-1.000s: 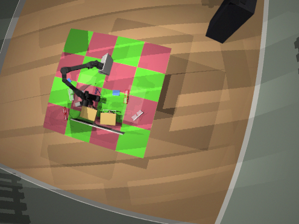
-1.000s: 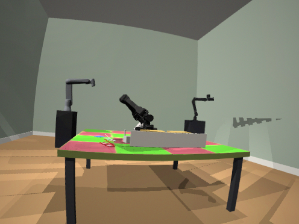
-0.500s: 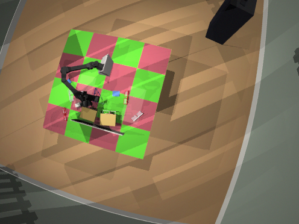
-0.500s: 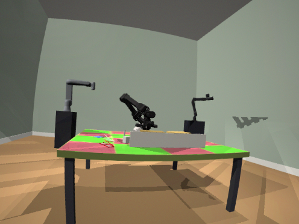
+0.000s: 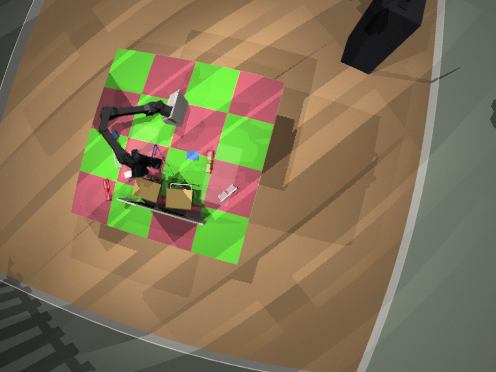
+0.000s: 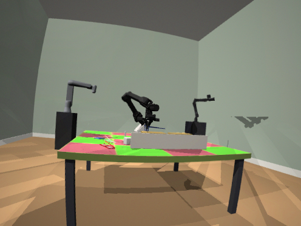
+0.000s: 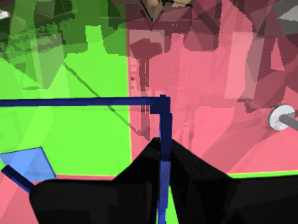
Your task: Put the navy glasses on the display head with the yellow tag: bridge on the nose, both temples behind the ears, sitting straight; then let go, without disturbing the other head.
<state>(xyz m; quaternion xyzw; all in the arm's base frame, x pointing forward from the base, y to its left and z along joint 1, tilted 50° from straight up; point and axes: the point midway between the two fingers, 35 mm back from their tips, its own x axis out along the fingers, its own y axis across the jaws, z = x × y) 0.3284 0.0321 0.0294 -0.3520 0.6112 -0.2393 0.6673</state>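
Now: gripper tip 190 mm to the left of the white post, 90 mm above it and 10 mm past it. Also, from my gripper tip: long grey wall: 280 mm ahead, 150 mm to the left, 60 mm below; then white block: 170 mm to the right, 140 mm ahead, 90 mm below.
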